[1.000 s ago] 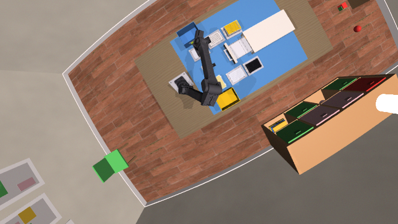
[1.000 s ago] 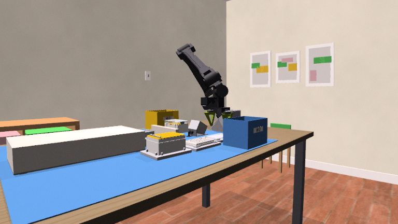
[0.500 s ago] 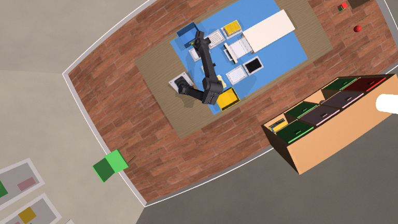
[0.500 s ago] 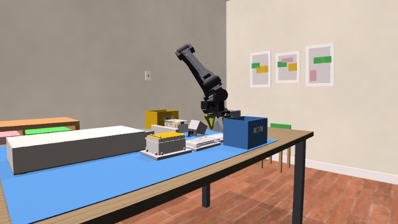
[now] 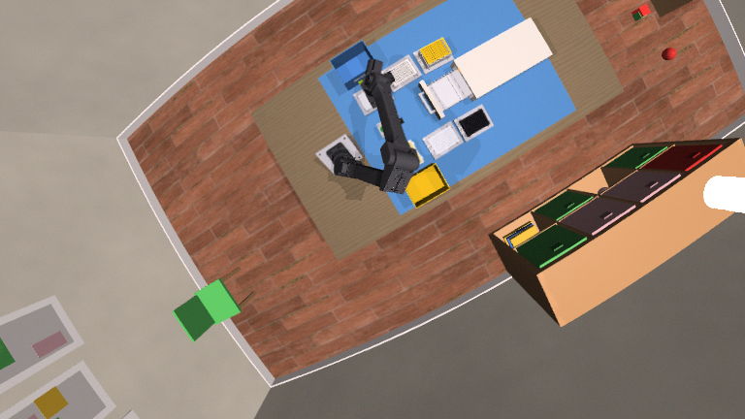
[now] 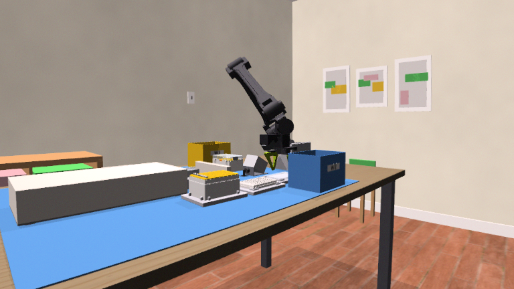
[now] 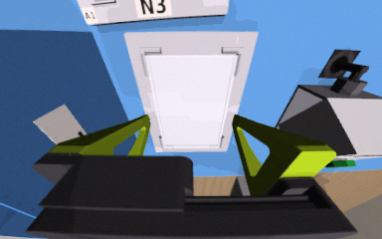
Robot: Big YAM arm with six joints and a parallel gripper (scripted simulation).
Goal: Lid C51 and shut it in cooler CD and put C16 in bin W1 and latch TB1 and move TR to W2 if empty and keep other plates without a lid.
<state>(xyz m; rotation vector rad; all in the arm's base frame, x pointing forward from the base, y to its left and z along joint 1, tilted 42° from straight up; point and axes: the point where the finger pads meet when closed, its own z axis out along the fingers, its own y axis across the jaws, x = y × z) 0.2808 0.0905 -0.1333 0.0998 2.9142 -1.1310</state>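
Right now my hand is 20 mm above the plate lid. The rest, counted from my hand: lid park (30 mm below); then DONE key box (170 mm to the right, 30 mm behind, 10 mm above); then blue bin W2 (160 mm to the left).
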